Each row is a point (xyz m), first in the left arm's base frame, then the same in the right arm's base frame.
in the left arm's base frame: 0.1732 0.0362 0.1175
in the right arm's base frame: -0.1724 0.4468 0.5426
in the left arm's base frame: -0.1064 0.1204 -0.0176
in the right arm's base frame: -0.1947 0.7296 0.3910
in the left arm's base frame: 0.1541 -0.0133 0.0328
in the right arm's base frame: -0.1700 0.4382 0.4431
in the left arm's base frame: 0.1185 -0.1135 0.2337
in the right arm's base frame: -0.3617 0.3933 0.5566
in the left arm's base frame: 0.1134 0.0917 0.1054
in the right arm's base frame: -0.1615 0.5285 0.5417
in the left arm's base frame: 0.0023 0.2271 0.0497
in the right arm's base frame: -0.1025 0.7019 0.5268
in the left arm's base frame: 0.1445 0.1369 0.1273
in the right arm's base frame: -0.1269 0.5292 0.5895
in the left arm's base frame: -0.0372 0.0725 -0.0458
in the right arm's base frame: -0.1741 0.6476 0.3640
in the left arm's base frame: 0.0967 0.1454 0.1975
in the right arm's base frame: -0.1843 0.5677 0.6396
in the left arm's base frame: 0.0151 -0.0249 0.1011
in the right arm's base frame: -0.2883 0.5378 0.4573
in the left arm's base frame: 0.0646 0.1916 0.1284
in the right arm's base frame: -0.1343 0.6256 0.5938
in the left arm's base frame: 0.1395 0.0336 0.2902
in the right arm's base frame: -0.2841 0.4605 0.6779
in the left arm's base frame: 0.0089 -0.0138 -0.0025
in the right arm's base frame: -0.2292 0.5563 0.3733
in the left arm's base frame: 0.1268 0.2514 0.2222
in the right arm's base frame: -0.1118 0.6053 0.7176
